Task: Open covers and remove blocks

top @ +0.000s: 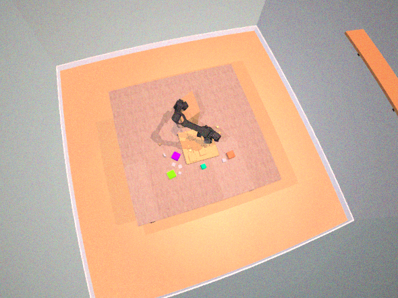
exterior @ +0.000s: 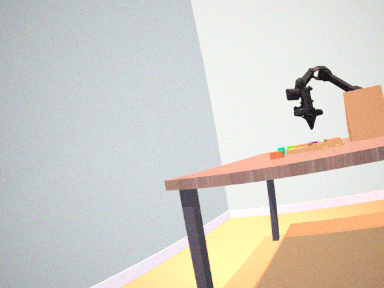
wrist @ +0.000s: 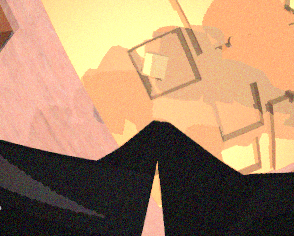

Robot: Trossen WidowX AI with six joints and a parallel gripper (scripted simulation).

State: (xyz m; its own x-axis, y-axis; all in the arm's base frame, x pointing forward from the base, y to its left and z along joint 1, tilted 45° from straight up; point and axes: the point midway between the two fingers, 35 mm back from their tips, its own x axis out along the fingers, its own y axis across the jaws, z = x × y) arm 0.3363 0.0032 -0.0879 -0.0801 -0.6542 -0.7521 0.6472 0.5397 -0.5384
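Now: gripper tip 10 mm short of the magenta block, 300 mm to the left of it and 90 mm above it. Also, from my gripper tip: orange block 190 mm ahead, 140 mm to the left, 90 mm below; lime green block 140 mm ahead, 400 mm to the right, 90 mm below; teal block 190 mm ahead, 120 mm to the right, 80 mm below.
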